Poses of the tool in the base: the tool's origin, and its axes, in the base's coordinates. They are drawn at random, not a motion.
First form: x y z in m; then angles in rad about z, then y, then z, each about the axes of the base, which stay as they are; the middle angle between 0 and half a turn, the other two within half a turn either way.
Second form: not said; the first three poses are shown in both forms.
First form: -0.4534 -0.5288 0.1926 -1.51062 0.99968 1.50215
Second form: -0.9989 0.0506 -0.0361 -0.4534 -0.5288 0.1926
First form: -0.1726 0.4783 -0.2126 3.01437 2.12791 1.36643
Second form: 2.9407 -1.0008 1.6038 -0.1726 0.4783 -0.2126
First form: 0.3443 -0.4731 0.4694 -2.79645 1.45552 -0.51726
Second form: -1.2411 -1.2076 -2.3977 0.3443 -0.4731 0.4694
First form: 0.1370 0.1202 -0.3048 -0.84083 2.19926 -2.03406
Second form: -2.3437 0.5698 2.1940 0.1370 0.1202 -0.3048
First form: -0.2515 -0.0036 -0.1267 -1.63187 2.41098 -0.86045
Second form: -2.4119 -0.0407 -2.3857 -0.2515 -0.0036 -0.1267
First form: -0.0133 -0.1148 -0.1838 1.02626 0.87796 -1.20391
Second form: 0.8004 0.4100 -0.0022 -0.0133 -0.1148 -0.1838
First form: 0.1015 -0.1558 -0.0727 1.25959 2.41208 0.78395
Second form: 2.4365 0.2055 2.5901 0.1015 -0.1558 -0.0727
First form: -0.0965 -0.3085 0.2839 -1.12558 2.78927 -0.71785
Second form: -2.8212 0.1492 -2.7097 -0.0965 -0.3085 0.2839
